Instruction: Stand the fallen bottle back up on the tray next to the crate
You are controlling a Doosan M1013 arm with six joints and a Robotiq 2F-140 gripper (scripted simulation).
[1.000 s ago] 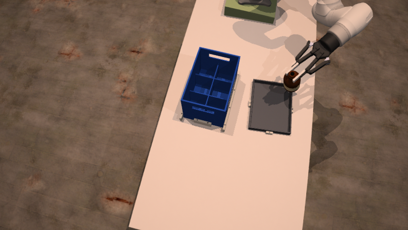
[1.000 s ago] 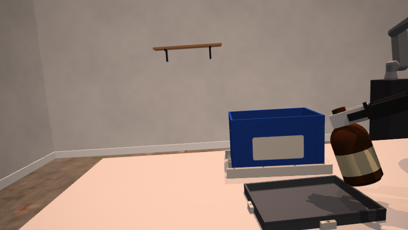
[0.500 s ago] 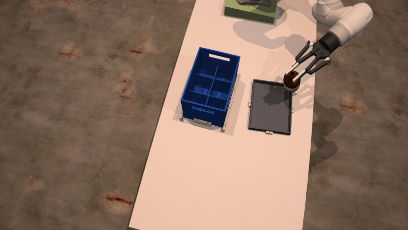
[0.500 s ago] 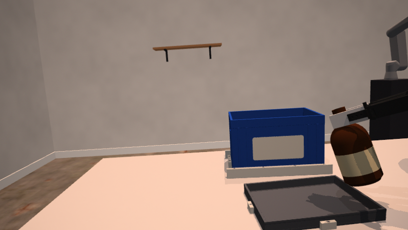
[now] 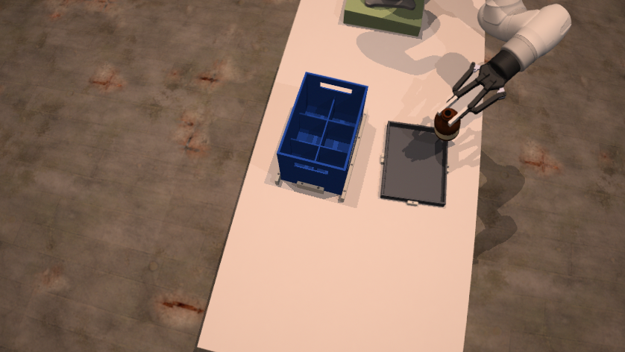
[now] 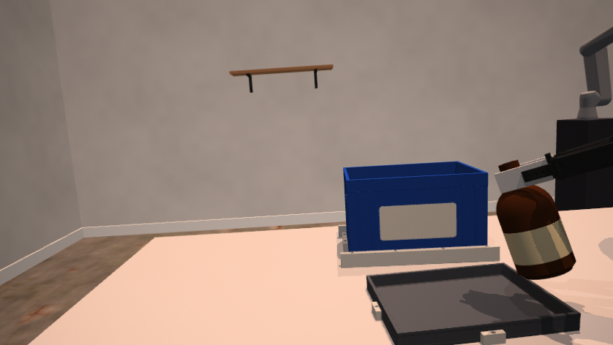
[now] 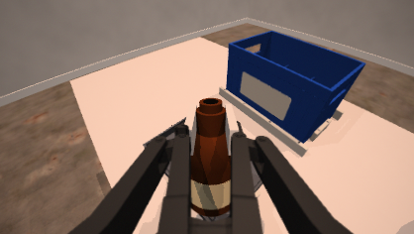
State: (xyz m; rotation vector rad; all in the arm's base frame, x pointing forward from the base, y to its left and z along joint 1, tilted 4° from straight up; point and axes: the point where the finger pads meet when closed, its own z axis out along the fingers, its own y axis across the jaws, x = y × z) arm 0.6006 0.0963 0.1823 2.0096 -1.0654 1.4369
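My gripper is now 60 mm above the brown bottle. The rest, counted from my hand: blue crate: 340 mm to the right, 130 mm below, 10 mm ahead; dark grey tray: 200 mm below, 70 mm to the right, 60 mm ahead.
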